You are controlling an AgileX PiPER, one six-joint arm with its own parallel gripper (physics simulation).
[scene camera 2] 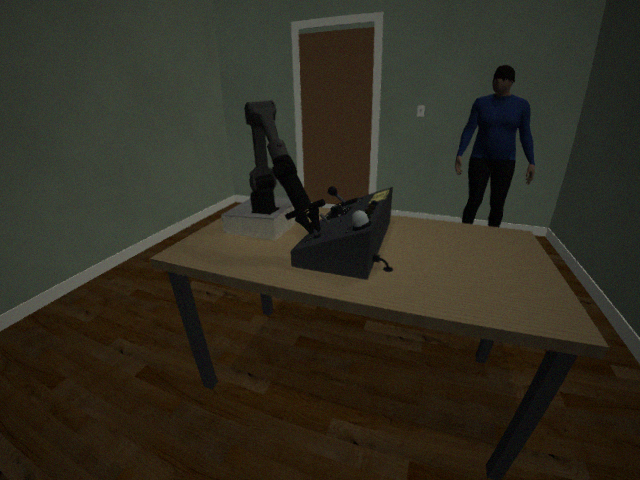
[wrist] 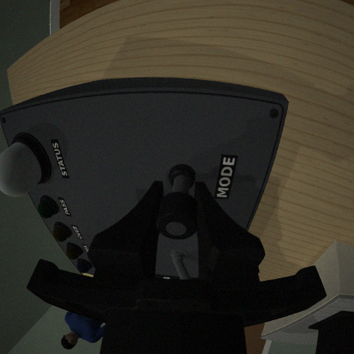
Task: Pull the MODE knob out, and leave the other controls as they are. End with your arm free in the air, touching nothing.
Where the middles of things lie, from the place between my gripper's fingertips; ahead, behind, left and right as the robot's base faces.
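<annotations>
Sloped dark control panel [scene camera 2: 348,244]: 1 cm below my hand, 18 cm to the left, 8 cm ahead.
</annotations>
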